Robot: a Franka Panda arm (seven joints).
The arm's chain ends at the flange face. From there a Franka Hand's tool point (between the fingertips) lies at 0.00 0.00 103.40 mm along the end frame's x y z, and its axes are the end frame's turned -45 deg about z.
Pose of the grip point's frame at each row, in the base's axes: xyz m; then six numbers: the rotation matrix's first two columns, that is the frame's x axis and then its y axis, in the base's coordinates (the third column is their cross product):
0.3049 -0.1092 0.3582 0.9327 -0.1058 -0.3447 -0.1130 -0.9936 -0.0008
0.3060 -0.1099 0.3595 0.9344 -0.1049 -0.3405 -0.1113 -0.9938 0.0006
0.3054 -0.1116 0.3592 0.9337 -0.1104 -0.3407 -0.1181 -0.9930 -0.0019
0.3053 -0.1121 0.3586 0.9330 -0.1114 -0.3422 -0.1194 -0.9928 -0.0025
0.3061 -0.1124 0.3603 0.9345 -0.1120 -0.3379 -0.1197 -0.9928 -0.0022
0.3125 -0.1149 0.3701 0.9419 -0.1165 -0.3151 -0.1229 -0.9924 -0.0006
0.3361 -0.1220 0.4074 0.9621 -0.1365 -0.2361 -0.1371 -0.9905 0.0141
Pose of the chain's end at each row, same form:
0.3403 -0.1133 0.4553 0.5796 -0.7774 -0.2443 -0.7394 -0.6278 0.2432
0.3410 -0.1138 0.4567 0.5820 -0.7769 -0.2403 -0.7394 -0.6285 0.2412
0.3404 -0.1159 0.4564 0.5767 -0.7802 -0.2423 -0.7437 -0.6241 0.2396
0.3404 -0.1166 0.4558 0.5753 -0.7808 -0.2437 -0.7442 -0.6232 0.2402
0.3408 -0.1168 0.4576 0.5762 -0.7812 -0.2405 -0.7454 -0.6228 0.2374
0.3448 -0.1190 0.4682 0.5791 -0.7841 -0.2232 -0.7529 -0.6194 0.2224
0.3605 -0.1239 0.5079 0.5834 -0.7969 -0.1570 -0.7773 -0.6039 0.1769

